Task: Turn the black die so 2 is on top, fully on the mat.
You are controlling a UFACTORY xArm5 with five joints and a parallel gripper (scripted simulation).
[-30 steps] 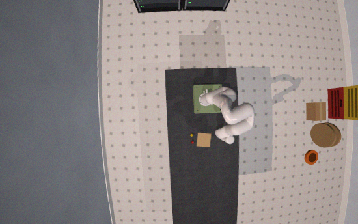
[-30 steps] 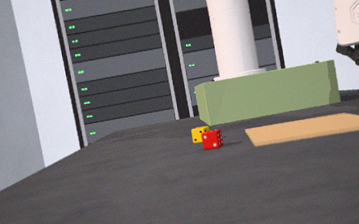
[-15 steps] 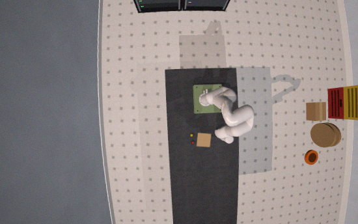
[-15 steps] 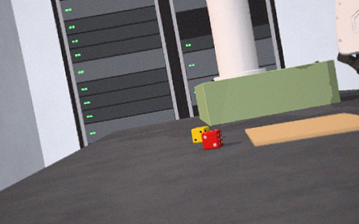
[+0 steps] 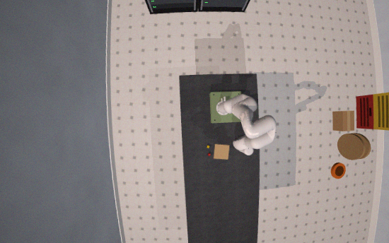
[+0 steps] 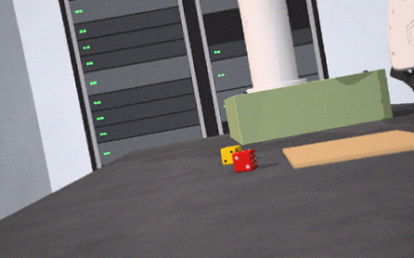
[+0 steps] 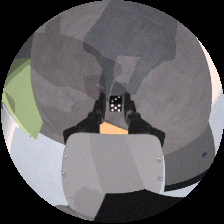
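Now: the black die 10 mm below my hand. Round my hand: tan mat: 70 mm ahead, 150 mm to the right, 20 mm below; red die: 80 mm ahead, 270 mm to the right, 10 mm below; yellow die: 10 mm ahead, 280 mm to the right, 10 mm below.
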